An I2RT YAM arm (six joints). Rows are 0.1 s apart.
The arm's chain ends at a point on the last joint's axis. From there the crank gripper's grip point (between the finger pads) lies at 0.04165 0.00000 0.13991 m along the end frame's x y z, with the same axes.
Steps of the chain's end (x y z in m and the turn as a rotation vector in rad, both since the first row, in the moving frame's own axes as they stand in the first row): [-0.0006 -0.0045 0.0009 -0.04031 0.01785 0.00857]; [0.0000 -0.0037 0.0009 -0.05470 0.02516 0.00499]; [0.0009 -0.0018 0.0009 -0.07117 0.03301 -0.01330]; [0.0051 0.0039 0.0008 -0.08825 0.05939 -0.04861]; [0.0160 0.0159 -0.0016 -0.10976 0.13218 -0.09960]
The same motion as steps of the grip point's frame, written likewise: [0.0019 0.0015 0.0000 -0.04031 0.01785 0.00857]; [0.0035 0.0041 -0.0004 -0.05470 0.02516 0.00499]; [0.0056 0.0075 -0.0009 -0.07117 0.03301 -0.01330]; [0.0136 0.0139 -0.0024 -0.08825 0.05939 -0.04861]; [0.0346 0.0258 -0.0089 -0.10976 0.13218 -0.09960]
